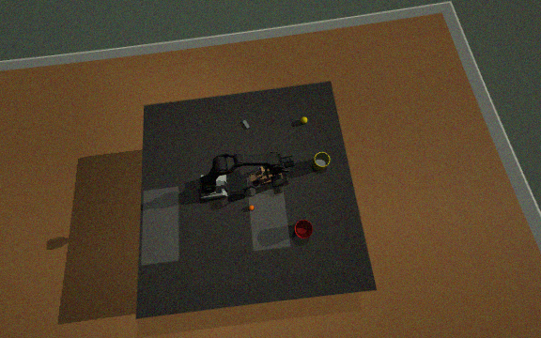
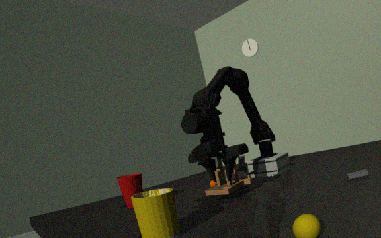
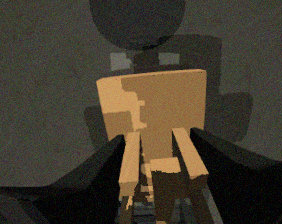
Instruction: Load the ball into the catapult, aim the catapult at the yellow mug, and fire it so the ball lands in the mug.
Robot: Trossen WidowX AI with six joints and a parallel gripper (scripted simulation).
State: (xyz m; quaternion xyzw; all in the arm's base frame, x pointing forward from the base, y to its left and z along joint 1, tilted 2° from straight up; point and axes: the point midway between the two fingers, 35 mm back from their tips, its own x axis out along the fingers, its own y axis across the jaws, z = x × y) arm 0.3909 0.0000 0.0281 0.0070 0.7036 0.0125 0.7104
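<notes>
Right now my gripper tip is 180 mm past the orange ball, 160 mm to the left of it and 40 mm above it. Round my gripper tip: yellow mug (280 mm ahead, 30 mm below, 10 mm to the left); red mug (340 mm to the right, 80 mm ahead, 30 mm below); wooden catapult (70 mm behind, 20 mm to the left, 20 mm above).
</notes>
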